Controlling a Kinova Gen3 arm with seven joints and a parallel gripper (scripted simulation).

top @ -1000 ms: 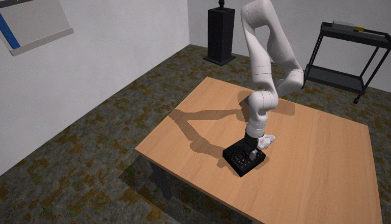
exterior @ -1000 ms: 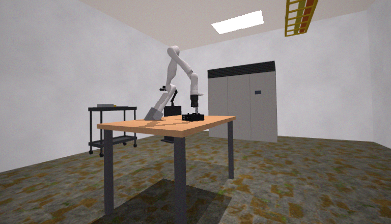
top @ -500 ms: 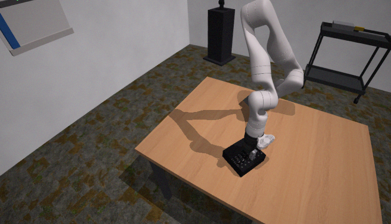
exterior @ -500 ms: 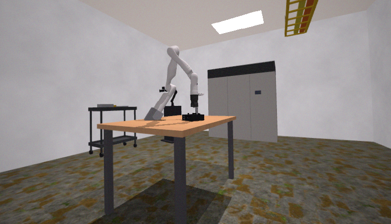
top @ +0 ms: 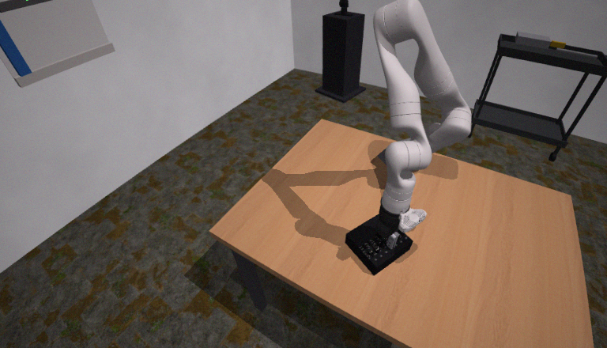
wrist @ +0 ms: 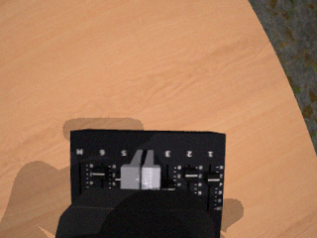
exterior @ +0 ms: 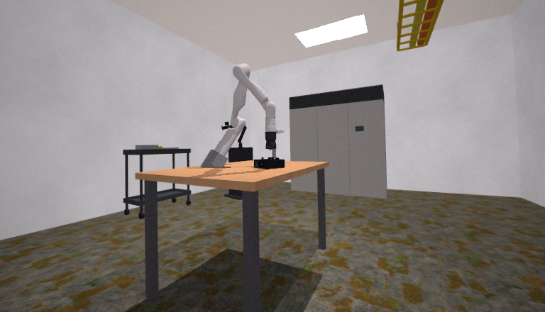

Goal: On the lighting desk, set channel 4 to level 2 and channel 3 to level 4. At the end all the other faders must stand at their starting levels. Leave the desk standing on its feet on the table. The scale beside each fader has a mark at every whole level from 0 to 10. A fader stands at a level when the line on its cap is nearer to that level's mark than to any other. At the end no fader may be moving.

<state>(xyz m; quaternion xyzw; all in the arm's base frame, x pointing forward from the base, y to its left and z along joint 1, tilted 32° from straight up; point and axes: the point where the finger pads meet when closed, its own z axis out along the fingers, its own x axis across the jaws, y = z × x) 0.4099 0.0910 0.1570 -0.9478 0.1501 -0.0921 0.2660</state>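
The channel 4 fader lies 20 mm to the right of my hand and 10 mm below it. Round my hand: channel 3 fader: 30 mm to the right, 20 mm ahead, 10 mm below.
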